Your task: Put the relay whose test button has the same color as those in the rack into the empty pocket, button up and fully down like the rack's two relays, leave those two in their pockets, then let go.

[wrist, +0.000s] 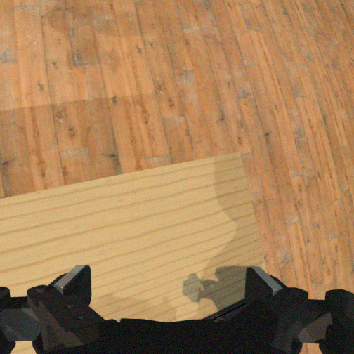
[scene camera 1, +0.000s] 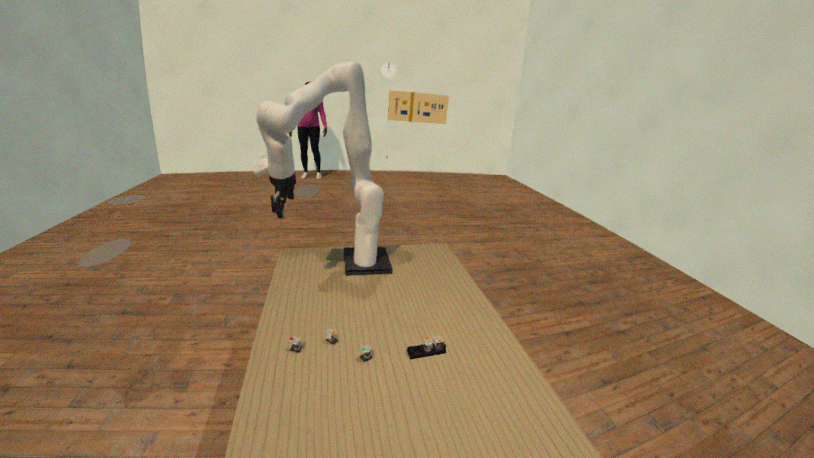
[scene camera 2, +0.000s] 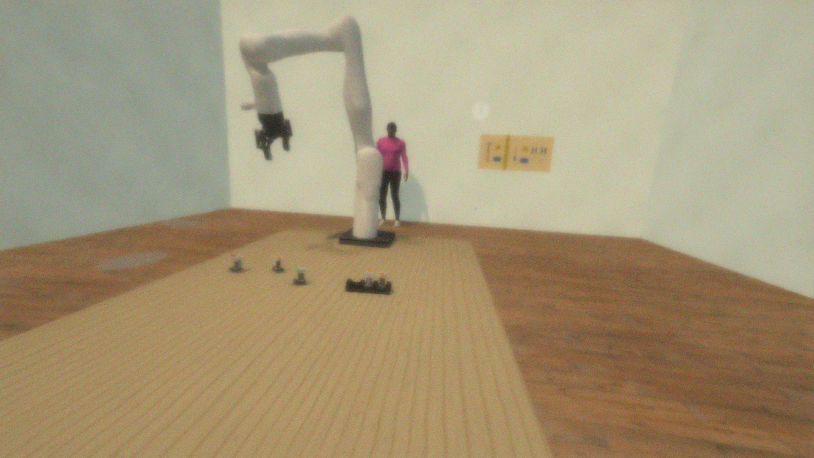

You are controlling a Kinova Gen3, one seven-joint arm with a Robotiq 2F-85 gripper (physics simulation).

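Observation:
My gripper (scene camera 2: 278,155) is visible. The wrist view also shows my gripper (wrist: 167,284).

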